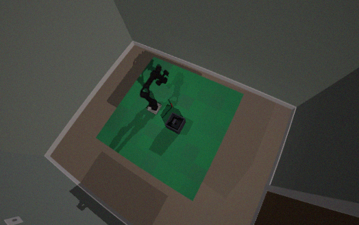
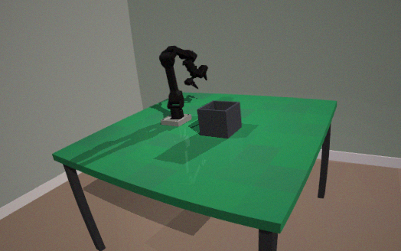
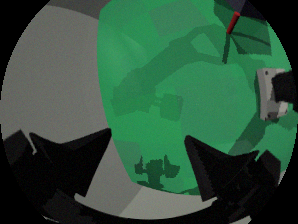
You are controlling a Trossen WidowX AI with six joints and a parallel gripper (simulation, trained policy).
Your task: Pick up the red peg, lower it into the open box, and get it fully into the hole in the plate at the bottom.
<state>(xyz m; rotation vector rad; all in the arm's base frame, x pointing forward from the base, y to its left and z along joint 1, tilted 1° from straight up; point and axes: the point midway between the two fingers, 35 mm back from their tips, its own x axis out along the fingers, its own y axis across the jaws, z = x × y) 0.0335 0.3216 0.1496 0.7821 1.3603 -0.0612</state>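
My gripper tip is 15 cm short of the red peg, 25 cm to the left of it and 11 cm above it. From my gripper tip the other things lie so: grey plate 27 cm ahead, 45 cm to the right, 10 cm below.
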